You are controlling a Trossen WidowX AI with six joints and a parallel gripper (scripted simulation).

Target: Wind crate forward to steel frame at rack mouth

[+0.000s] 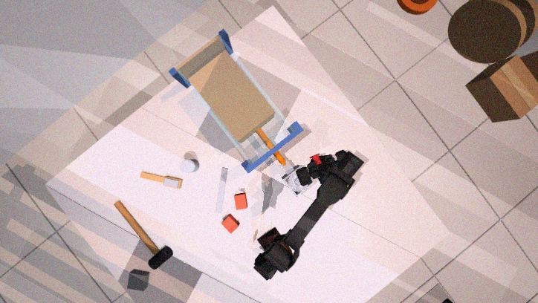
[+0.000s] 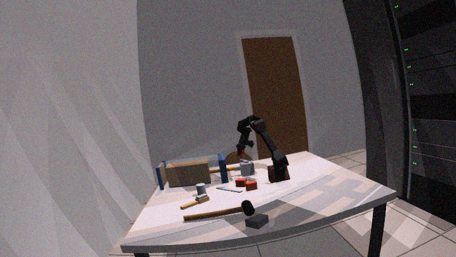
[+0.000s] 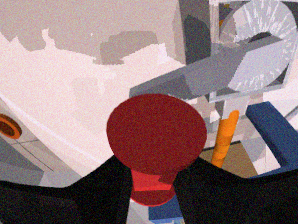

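Right now my gripper tip is 20 mm past the grey crank bar, 40 mm to the right of it and 30 mm above it. Also, from my gripper tip: grey winch: 50 mm behind, 100 mm to the left, 100 mm below; red knob: 20 mm behind; blue steel frame: 130 mm ahead, 90 mm to the left, 20 mm below.
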